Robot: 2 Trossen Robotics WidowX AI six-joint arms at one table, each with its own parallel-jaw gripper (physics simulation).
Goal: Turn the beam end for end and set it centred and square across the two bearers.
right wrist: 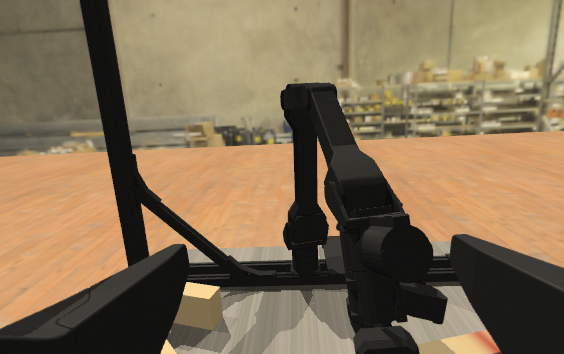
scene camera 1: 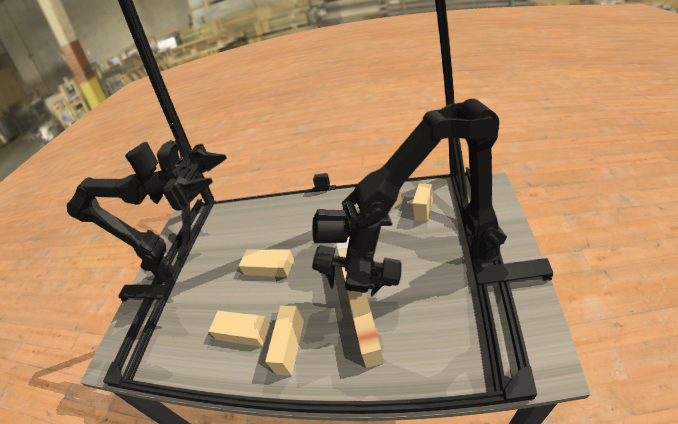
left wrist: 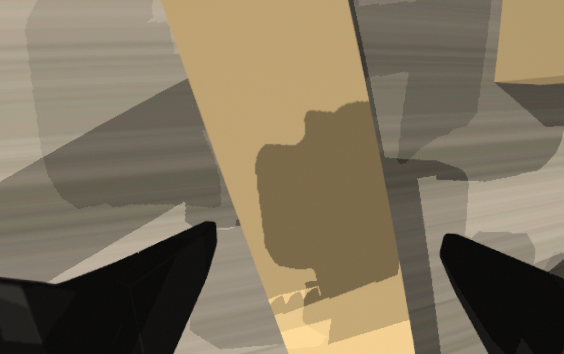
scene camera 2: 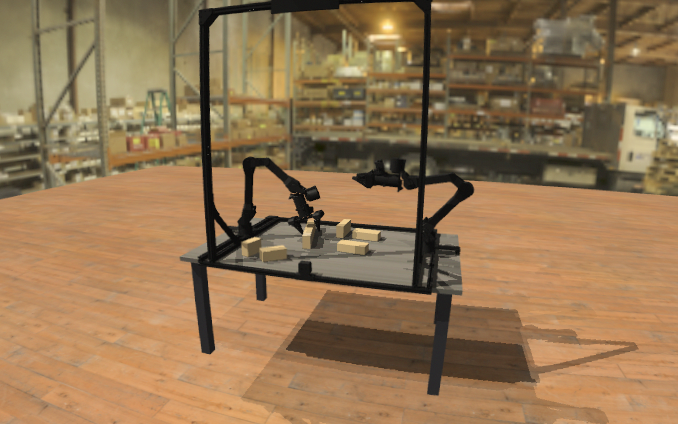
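Seen in the pictures: left gripper, fingertip midpoint: (scene camera 1: 351, 291) (left wrist: 328, 238); right gripper, fingertip midpoint: (right wrist: 316, 251) (scene camera 1: 219, 167) (scene camera 2: 354, 176); left arm's base at its link origin: (right wrist: 305, 268) (scene camera 1: 485, 252) (scene camera 2: 245, 234); right arm's base at its link origin: (scene camera 1: 165, 274) (scene camera 2: 427, 251).
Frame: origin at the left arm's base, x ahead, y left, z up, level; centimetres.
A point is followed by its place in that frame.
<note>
The long beam (scene camera 1: 364, 320) {x 29.0, y 19.6, z 4.4 cm} (scene camera 2: 308, 237) {x 36.6, y -6.3, z 3.7 cm} (left wrist: 270, 75) {x 30.1, y 14.6, z 4.4 cm} (right wrist: 457, 345) {x 28.8, y 19.4, z 4.4 cm} lies slightly slanted, front to back, near the table's middle; a red band shows near its front end in scene camera 1. A white patch shows at its far part. My left gripper (scene camera 1: 353, 289) {x 32.9, y 9.0, z 1.1 cm} (left wrist: 328, 238) {x 32.9, y 9.0, z 1.1 cm} is open, pointing down above the beam, one finger to each side. My right gripper (scene camera 1: 218, 170) {x 56.6, y -0.2, z 32.7 cm} (scene camera 2: 355, 178) {x 56.6, y -0.2, z 32.7 cm} is open and empty, raised well away from the beam. I cannot tell which blocks are the two bearers. The left gripper hides part of the beam in scene camera 1.
Pale blocks (scene camera 1: 264, 263) {x 56.7, y -1.1, z 1.9 cm} (scene camera 1: 237, 328) {x 58.9, y 19.7, z 1.9 cm} (scene camera 1: 284, 342) {x 45.3, y 24.7, z 4.4 cm} stand left of the beam in scene camera 1. Another block (scene camera 1: 422, 204) {x 14.6, y -16.2, z 4.1 cm} (right wrist: 201, 311) {x 16.7, y -18.7, z 1.6 cm} stands at the back right, beside a partly hidden one (scene camera 1: 397, 201) {x 21.6, y -24.5, z -0.5 cm}. Black frame rails (scene camera 1: 310, 403) {x 39.4, y 36.6, z 0.0 cm} edge the table.
</note>
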